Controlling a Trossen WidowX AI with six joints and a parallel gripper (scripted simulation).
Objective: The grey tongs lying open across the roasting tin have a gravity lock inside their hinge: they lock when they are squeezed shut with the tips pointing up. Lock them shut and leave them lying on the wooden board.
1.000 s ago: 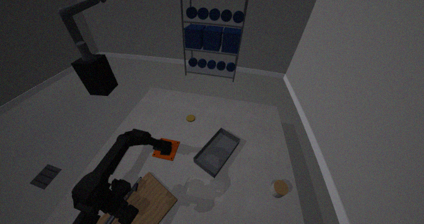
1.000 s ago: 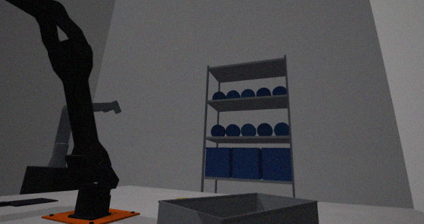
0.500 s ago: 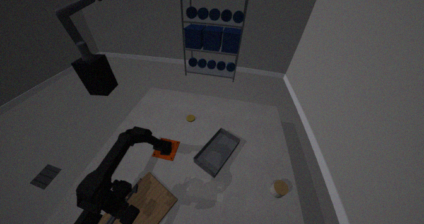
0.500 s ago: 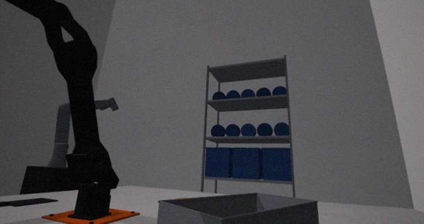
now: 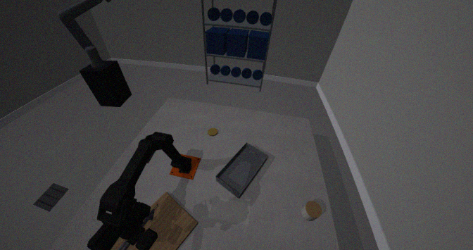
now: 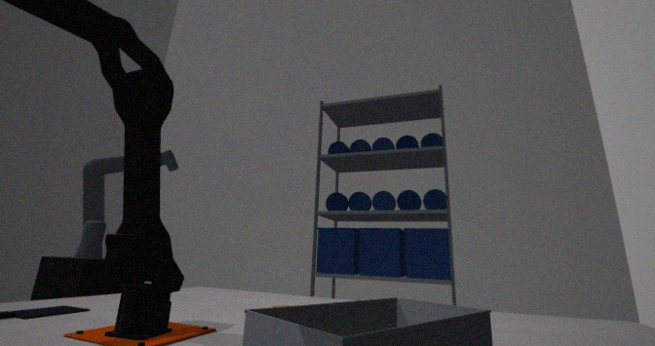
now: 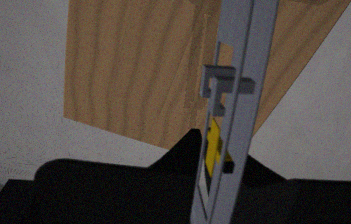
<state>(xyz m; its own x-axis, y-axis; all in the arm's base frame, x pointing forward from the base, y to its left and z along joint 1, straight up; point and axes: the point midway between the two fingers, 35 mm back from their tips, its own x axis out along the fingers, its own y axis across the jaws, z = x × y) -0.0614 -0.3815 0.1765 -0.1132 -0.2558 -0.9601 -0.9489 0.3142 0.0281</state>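
My gripper tip is now 3 cm to the right of the yellow piece, 3 cm below it and 1 cm short of it. Round my gripper tip: wooden board 14 cm below, 2 cm to the left; then black spatula 38 cm to the left, 22 cm behind, 14 cm below; then grey roasting tin 41 cm to the left, 41 cm ahead, 12 cm below.
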